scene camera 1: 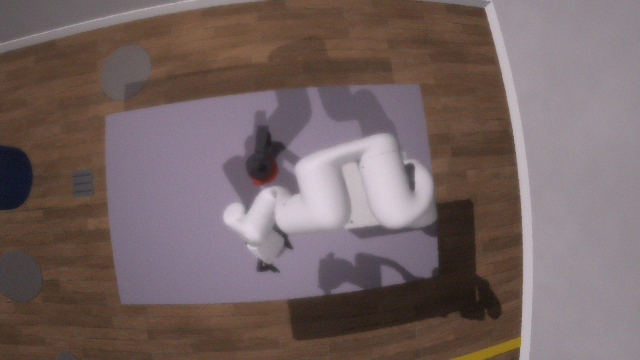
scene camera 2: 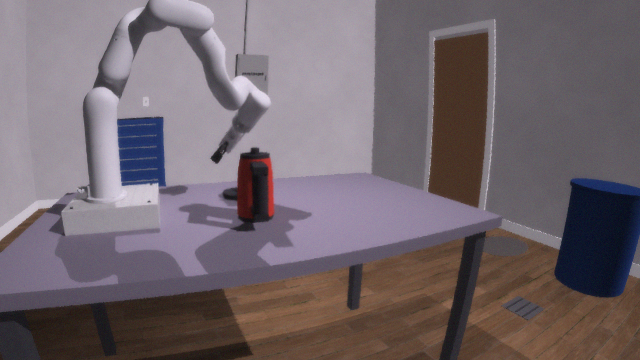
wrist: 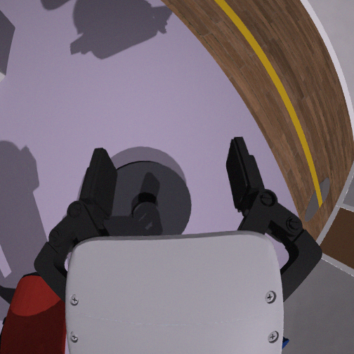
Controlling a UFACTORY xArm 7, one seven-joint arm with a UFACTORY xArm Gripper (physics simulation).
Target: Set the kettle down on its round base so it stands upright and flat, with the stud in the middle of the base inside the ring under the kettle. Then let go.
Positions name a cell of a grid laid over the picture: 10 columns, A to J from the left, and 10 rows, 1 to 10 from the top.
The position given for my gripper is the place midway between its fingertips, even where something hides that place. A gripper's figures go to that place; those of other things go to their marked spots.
Labels:
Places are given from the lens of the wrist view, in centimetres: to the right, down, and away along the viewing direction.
my gripper (wrist: E5): 0, -2, 13
dark round base (wrist: E6): -3, 3, 27

